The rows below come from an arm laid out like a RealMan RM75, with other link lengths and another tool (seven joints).
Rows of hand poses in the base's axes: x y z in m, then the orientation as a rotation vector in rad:
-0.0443, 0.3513, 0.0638, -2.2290, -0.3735, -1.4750
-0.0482, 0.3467, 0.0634, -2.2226, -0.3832, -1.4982
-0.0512, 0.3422, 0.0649, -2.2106, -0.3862, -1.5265
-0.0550, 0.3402, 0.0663, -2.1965, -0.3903, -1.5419
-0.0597, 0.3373, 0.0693, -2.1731, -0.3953, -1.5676
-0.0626, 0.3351, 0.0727, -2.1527, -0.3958, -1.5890
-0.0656, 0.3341, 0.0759, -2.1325, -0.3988, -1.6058
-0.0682, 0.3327, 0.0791, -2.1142, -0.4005, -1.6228
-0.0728, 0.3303, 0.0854, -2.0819, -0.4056, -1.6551
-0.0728, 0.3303, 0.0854, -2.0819, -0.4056, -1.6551
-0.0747, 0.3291, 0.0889, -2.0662, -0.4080, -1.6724
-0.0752, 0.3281, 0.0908, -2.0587, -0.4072, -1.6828
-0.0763, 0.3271, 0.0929, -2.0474, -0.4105, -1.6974
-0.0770, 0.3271, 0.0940, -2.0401, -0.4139, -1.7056
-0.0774, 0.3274, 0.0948, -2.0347, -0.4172, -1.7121
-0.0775, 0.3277, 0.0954, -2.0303, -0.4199, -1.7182
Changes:
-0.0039, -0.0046, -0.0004, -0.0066, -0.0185, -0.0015
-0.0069, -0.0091, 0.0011, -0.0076, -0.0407, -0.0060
-0.0107, -0.0111, 0.0025, -0.0039, -0.0555, -0.0037
-0.0154, -0.0140, 0.0055, 0.0027, -0.0799, -0.0010
-0.0183, -0.0162, 0.0089, 0.0105, -0.0999, -0.0004
-0.0213, -0.0172, 0.0121, 0.0181, -0.1175, 0.0033
-0.0239, -0.0186, 0.0153, 0.0248, -0.1344, 0.0052
-0.0285, -0.0210, 0.0216, 0.0345, -0.1663, 0.0084
-0.0285, -0.0210, 0.0216, 0.0345, -0.1663, 0.0084
-0.0304, -0.0222, 0.0251, 0.0385, -0.1828, 0.0090
-0.0309, -0.0232, 0.0270, 0.0406, -0.1918, 0.0074
-0.0320, -0.0242, 0.0291, 0.0418, -0.2053, 0.0076
-0.0327, -0.0242, 0.0302, 0.0424, -0.2135, 0.0089
-0.0331, -0.0239, 0.0310, 0.0422, -0.2200, 0.0101
-0.0332, -0.0236, 0.0316, 0.0418, -0.2258, 0.0107

